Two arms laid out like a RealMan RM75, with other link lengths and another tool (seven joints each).
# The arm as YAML. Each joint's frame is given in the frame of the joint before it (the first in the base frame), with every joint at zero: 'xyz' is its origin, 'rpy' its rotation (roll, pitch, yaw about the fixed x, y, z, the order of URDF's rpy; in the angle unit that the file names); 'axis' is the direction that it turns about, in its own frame. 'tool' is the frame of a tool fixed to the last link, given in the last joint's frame.
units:
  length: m
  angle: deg
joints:
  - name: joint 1
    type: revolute
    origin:
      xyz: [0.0, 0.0, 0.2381]
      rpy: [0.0, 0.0, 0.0]
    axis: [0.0, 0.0, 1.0]
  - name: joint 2
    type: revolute
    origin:
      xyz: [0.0, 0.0, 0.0]
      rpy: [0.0, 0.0, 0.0]
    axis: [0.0, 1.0, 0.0]
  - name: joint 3
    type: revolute
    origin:
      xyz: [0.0, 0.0, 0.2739]
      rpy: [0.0, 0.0, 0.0]
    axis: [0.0, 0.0, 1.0]
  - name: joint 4
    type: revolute
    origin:
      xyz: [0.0, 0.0, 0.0]
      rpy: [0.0, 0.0, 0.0]
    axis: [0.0, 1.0, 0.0]
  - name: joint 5
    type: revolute
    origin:
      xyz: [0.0, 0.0, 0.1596]
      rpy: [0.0, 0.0, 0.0]
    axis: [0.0, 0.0, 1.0]
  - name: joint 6
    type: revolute
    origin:
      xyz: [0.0, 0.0, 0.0]
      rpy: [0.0, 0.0, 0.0]
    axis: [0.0, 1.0, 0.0]
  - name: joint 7
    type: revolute
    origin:
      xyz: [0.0, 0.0, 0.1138]
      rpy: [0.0, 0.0, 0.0]
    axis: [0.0, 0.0, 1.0]
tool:
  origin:
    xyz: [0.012, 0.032, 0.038]
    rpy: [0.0, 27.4, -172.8]
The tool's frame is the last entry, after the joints.
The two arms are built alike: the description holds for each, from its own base.
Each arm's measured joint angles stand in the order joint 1, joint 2, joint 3, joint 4, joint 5, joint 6, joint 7.
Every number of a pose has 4 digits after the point.
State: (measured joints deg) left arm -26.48 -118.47 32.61 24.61 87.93 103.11 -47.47; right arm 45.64 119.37 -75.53 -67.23 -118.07 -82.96 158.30
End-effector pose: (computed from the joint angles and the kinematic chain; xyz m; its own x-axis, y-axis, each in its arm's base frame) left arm -0.2039 0.2537 0.0222 -0.8784 0.0519 -0.4751 -0.2411 0.8102 0.5343; right arm 0.0811 0.3073 -0.0456 -0.4248 0.6899 0.5861 0.8351 0.5486 -0.0406
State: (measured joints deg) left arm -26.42 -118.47 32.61 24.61 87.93 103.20 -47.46; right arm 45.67 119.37 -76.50 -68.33 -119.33 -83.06 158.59
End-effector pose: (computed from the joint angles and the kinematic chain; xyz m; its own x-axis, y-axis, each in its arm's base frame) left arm -0.2041 0.2533 0.0223 -0.8781 0.0522 -0.4756 -0.2411 0.8104 0.5340; right arm 0.0818 0.3061 -0.0471 -0.4548 0.6785 0.5769 0.8247 0.5653 -0.0147
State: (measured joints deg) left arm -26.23 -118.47 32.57 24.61 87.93 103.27 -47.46; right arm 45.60 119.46 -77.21 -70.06 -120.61 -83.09 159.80
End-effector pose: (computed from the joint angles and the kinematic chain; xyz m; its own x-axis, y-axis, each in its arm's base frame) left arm -0.2049 0.2525 0.0224 -0.8779 0.0501 -0.4763 -0.2436 0.8096 0.5340; right arm 0.0805 0.3056 -0.0473 -0.4724 0.6671 0.5760 0.8195 0.5730 0.0085
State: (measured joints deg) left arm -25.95 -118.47 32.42 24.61 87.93 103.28 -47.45; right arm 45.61 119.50 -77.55 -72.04 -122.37 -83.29 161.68
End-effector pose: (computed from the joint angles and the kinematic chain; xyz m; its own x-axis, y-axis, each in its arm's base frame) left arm -0.2062 0.2517 0.0227 -0.8777 0.0459 -0.4771 -0.2489 0.8070 0.5356; right arm 0.0790 0.3065 -0.0461 -0.4848 0.6560 0.5784 0.8193 0.5720 0.0379
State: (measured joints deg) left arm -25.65 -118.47 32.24 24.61 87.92 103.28 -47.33; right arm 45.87 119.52 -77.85 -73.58 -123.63 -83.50 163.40
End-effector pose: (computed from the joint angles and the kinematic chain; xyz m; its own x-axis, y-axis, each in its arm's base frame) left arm -0.2077 0.2508 0.0231 -0.8778 0.0427 -0.4771 -0.2538 0.8032 0.5389; right arm 0.0762 0.3074 -0.0451 -0.4932 0.6480 0.5805 0.8189 0.5709 0.0584
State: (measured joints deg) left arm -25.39 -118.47 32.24 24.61 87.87 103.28 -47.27; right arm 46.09 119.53 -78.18 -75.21 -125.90 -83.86 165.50
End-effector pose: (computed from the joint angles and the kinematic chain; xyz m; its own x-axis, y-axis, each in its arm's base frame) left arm -0.2088 0.2499 0.0231 -0.8780 0.0397 -0.4770 -0.2572 0.8014 0.5401; right arm 0.0757 0.3092 -0.0442 -0.5059 0.6391 0.5793 0.8207 0.5633 0.0953
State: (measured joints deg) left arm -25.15 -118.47 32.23 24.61 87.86 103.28 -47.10; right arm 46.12 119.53 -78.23 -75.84 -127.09 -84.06 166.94
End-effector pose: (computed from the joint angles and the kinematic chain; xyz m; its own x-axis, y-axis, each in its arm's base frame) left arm -0.2099 0.2491 0.0231 -0.8787 0.0382 -0.4758 -0.2590 0.7992 0.5425; right arm 0.0763 0.3105 -0.0436 -0.5038 0.6404 0.5797 0.8280 0.5491 0.1131
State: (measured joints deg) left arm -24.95 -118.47 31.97 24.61 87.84 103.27 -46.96; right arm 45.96 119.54 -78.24 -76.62 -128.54 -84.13 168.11
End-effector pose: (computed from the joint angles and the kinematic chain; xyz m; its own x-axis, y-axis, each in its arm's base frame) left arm -0.2110 0.2487 0.0236 -0.8787 0.0366 -0.4760 -0.2632 0.7948 0.5469; right arm 0.0780 0.3122 -0.0428 -0.5051 0.6365 0.5829 0.8329 0.5364 0.1361
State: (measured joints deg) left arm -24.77 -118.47 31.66 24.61 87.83 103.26 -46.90; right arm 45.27 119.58 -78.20 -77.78 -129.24 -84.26 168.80
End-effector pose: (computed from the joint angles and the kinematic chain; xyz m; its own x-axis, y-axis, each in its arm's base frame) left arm -0.2120 0.2485 0.0242 -0.8781 0.0343 -0.4772 -0.2683 0.7904 0.5507; right arm 0.0800 0.3120 -0.0412 -0.5025 0.6323 0.5896 0.8366 0.5278 0.1471
